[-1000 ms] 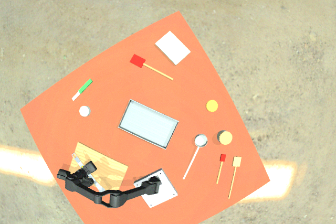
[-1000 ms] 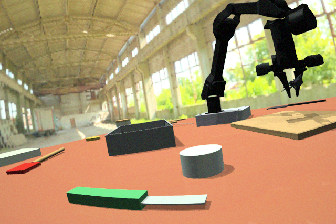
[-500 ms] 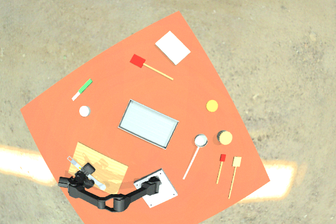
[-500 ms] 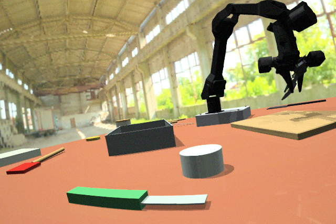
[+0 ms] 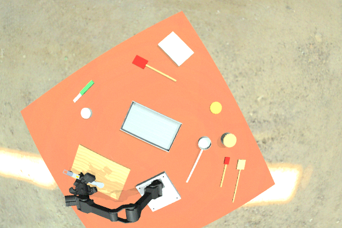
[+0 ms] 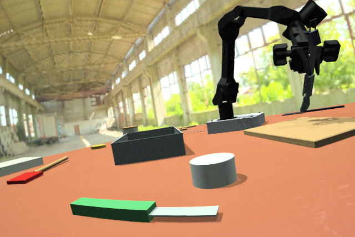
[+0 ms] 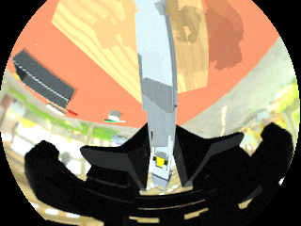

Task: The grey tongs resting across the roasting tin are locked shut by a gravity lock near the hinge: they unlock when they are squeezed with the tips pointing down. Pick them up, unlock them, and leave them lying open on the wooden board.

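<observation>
Right now the wooden board is 14 cm below my gripper tip, 6 cm behind it and 5 cm to the right of it. Round my gripper tip: green-white tool: 44 cm ahead, 16 cm to the right, 14 cm below; then roasting tin: 48 cm to the right, 12 cm below, 9 cm ahead; then red spatula: 61 cm to the right, 41 cm ahead, 14 cm below.
</observation>
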